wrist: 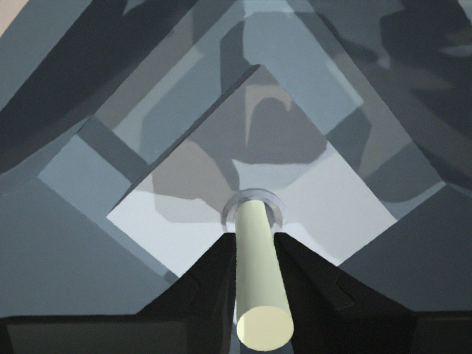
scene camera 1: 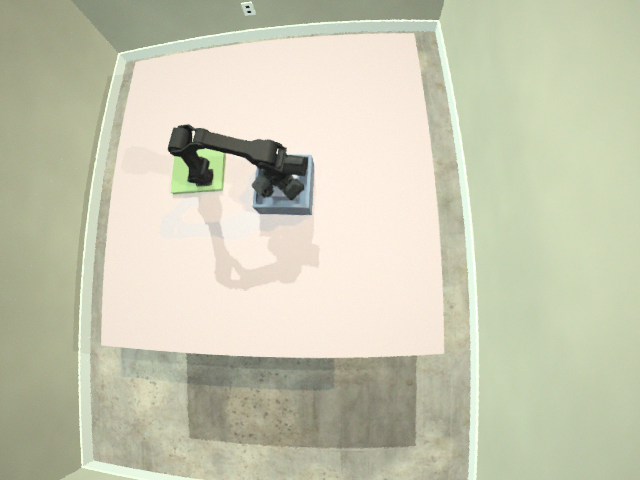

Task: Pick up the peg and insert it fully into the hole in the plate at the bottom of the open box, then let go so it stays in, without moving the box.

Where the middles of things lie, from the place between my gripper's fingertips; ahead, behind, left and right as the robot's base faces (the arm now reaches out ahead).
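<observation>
There's a blue-grey box point(scene camera 1: 262, 205) here, and my gripper is 3 cm above it. The pale yellow-green peg point(wrist: 262, 310) is right at my hand, while the light grey plate point(wrist: 254, 142) is 5 cm below my hand.
</observation>
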